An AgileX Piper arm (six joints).
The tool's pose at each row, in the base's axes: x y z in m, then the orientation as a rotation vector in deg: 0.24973, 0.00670, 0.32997, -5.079, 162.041, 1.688; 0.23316, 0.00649, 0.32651, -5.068, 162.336, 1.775; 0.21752, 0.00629, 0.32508, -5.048, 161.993, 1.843; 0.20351, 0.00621, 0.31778, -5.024, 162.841, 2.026; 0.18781, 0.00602, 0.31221, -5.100, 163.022, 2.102; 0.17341, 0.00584, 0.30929, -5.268, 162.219, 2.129; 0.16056, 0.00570, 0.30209, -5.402, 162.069, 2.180; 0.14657, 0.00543, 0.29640, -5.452, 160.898, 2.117; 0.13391, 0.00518, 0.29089, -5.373, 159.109, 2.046; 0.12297, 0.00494, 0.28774, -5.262, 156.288, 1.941; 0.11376, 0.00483, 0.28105, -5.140, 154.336, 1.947; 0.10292, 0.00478, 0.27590, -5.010, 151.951, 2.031
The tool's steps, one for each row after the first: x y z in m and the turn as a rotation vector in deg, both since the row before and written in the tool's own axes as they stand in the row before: 0.01681, 0.00082, -0.00179, -0.065, 0.293, 0.026; 0.01532, 0.00079, -0.00335, -0.038, -0.344, 0.010; 0.01556, 0.00073, 0.00264, -0.140, 0.844, 0.063; 0.01663, 0.00073, 0.00072, -0.064, 0.183, -0.038; 0.01461, 0.00071, -0.00138, -0.021, -0.796, -0.140; 0.01442, 0.00061, 0.00296, -0.047, -0.145, -0.092; 0.01505, 0.00061, 0.00114, 0.062, -1.167, -0.083; 0.01375, 0.00056, 0.00109, 0.096, -1.789, -0.016; 0.01134, 0.00048, -0.00094, 0.146, -2.821, -0.034; 0.01111, 0.00046, 0.00244, 0.053, -1.954, 0.020; 0.01198, 0.00065, -0.00002, 0.006, -2.388, 0.024
